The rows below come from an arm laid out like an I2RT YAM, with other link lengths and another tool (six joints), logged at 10 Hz.
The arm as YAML. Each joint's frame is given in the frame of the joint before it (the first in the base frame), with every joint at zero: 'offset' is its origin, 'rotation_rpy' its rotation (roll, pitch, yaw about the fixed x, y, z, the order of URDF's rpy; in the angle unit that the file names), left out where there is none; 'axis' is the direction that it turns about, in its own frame. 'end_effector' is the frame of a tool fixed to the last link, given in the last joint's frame.
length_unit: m
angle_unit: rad
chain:
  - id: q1
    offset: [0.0, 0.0, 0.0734]
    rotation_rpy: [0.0, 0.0, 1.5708]
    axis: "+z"
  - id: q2
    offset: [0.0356, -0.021, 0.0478]
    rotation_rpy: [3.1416, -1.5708, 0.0]
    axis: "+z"
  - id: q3
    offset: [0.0, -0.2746, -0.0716]
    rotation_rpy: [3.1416, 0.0, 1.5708]
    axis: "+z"
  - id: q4
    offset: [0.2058, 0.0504, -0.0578]
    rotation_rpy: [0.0, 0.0, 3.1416]
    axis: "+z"
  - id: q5
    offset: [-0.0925, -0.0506, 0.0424]
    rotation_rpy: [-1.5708, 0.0, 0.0]
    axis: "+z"
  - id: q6
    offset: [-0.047, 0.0, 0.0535]
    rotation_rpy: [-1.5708, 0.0, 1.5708]
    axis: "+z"
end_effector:
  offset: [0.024, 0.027, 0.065]
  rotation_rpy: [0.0, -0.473, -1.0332]
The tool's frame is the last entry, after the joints.
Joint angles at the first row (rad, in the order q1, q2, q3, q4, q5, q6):
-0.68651 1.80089 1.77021 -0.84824 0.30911 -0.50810
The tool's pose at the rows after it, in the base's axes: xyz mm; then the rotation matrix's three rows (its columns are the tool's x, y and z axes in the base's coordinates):
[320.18, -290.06, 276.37], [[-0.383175, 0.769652, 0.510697], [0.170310, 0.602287, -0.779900], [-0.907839, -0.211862, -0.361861]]
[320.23, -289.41, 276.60], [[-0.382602, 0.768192, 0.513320], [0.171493, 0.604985, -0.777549], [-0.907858, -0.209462, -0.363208]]
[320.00, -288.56, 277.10], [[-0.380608, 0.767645, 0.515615], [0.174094, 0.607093, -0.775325], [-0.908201, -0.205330, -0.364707]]
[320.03, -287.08, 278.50], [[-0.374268, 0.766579, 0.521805], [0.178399, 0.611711, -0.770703], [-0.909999, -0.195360, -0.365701]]
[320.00, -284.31, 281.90], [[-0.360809, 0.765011, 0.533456], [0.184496, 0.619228, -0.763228], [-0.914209, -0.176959, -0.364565]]
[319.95, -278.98, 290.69], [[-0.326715, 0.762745, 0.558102], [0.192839, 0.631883, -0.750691], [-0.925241, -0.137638, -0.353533]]
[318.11, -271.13, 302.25], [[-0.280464, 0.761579, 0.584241], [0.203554, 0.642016, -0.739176], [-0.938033, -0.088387, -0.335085]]
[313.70, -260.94, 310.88], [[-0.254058, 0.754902, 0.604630], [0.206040, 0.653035, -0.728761], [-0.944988, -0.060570, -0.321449]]
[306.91, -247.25, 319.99], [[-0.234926, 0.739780, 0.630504], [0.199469, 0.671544, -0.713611], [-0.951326, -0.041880, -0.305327]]
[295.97, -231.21, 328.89], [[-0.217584, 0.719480, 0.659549], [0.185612, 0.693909, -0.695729], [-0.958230, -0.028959, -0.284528]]
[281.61, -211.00, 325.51], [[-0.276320, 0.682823, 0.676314], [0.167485, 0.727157, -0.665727], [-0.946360, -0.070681, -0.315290]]
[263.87, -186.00, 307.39], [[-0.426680, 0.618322, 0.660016], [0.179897, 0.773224, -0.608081], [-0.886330, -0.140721, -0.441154]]
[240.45, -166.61, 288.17], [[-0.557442, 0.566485, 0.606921], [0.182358, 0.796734, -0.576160], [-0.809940, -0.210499, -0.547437]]
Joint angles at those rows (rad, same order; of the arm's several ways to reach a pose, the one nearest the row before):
-0.68595 1.80145 1.76904 -0.84829 0.30449 -0.50737
-0.68572 1.80061 1.76951 -0.85018 0.30078 -0.50770
-0.68572 1.79859 1.76965 -0.85310 0.29626 -0.50620
-0.68579 1.79510 1.77080 -0.85672 0.28576 -0.50310
-0.68569 1.78696 1.77261 -0.86186 0.26737 -0.49719
-0.68570 1.76701 1.77473 -0.86536 0.23093 -0.48375
-0.68434 1.73310 1.76655 -0.86517 0.19115 -0.46089
-0.67807 1.69097 1.74315 -0.86595 0.16789 -0.44951
-0.66813 1.63544 1.70927 -0.86734 0.14644 -0.44947
-0.66002 1.56261 1.65841 -0.86439 0.12357 -0.45900
-0.63891 1.50070 1.61403 -0.91418 0.13090 -0.50458
-0.60236 1.48038 1.61040 -1.06795 0.15639 -0.56326
-0.57424 1.44935 1.56971 -1.18570 0.20682 -0.60209

